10 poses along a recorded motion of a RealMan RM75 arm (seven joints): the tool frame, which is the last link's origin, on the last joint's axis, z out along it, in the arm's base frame.
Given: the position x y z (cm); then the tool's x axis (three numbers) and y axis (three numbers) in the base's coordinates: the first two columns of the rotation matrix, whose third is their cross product.
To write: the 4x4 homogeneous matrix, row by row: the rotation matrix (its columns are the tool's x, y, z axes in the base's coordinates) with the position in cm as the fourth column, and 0 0 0 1 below. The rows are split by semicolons. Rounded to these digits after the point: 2 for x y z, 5 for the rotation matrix.
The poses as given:
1: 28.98 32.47 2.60 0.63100 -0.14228 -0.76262 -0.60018 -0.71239 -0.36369
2: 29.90 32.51 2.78 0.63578 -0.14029 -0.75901 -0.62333 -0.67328 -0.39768
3: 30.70 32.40 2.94 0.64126 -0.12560 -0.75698 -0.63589 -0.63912 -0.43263
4: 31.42 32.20 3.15 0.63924 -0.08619 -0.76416 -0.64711 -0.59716 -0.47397
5: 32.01 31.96 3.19 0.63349 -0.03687 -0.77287 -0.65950 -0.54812 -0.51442
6: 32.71 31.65 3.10 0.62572 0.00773 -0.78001 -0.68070 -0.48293 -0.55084
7: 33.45 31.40 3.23 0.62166 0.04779 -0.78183 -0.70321 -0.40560 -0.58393
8: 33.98 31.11 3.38 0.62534 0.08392 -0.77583 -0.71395 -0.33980 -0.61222
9: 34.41 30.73 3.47 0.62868 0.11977 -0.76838 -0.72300 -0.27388 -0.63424
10: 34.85 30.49 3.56 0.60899 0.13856 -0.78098 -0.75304 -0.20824 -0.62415
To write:
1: 0.63100 -0.60018 -0.49154 28.98; -0.14228 -0.71239 0.68720 32.47; -0.76262 -0.36369 -0.53491 2.60; 0 0 0 1
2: 0.63578 -0.62333 -0.45524 29.90; -0.14029 -0.67328 0.72595 32.51; -0.75901 -0.39768 -0.51550 2.78; 0 0 0 1
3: 0.64126 -0.63589 -0.42946 30.70; -0.12560 -0.63912 0.75878 32.40; -0.75698 -0.43263 -0.48971 2.94; 0 0 0 1
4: 0.63924 -0.64711 -0.41547 31.42; -0.08619 -0.59716 0.79748 32.20; -0.76416 -0.47397 -0.43750 3.15; 0 0 0 1
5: 0.63349 -0.65950 -0.40466 32.01; -0.03687 -0.54812 0.83559 31.96; -0.77287 -0.51442 -0.37154 3.19; 0 0 0 1
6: 0.62572 -0.68070 -0.38095 32.71; 0.00773 -0.48293 0.87562 31.65; -0.78001 -0.55084 -0.29692 3.10; 0 0 0 1
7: 0.62166 -0.70321 -0.34502 33.45; 0.04779 -0.40560 0.91280 31.40; -0.78183 -0.58393 -0.21854 3.23; 0 0 0 1
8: 0.62534 -0.71395 -0.31500 33.98; 0.08392 -0.33980 0.93675 31.11; -0.77583 -0.61222 -0.15258 3.38; 0 0 0 1
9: 0.62868 -0.72300 -0.28641 34.41; 0.11977 -0.27388 0.95427 30.73; -0.76838 -0.63424 -0.08559 3.47; 0 0 0 1
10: 0.60899 -0.75304 -0.24911 34.85; 0.13856 -0.20824 0.96821 30.49; -0.78098 -0.62415 -0.02247 3.56; 0 0 0 1
